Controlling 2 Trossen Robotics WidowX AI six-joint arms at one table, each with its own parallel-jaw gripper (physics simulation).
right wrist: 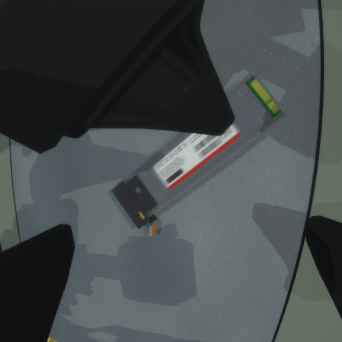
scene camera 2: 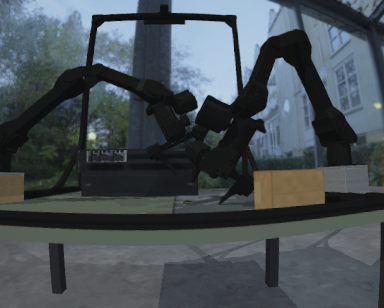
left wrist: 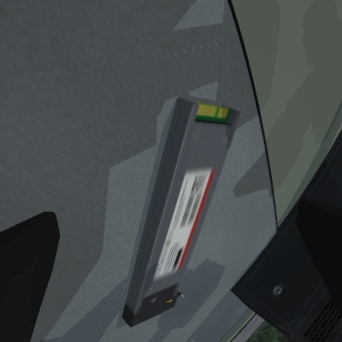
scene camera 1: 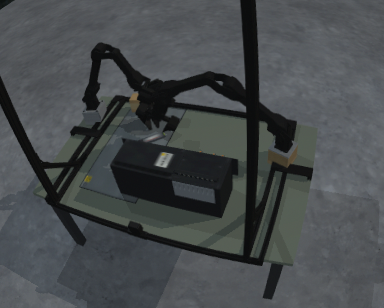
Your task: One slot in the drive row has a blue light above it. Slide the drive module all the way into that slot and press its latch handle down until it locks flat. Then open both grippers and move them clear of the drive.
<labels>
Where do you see a drive module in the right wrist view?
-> At 185, 158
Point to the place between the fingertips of my right gripper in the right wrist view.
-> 194, 234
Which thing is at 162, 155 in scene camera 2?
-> My right gripper.
</labels>
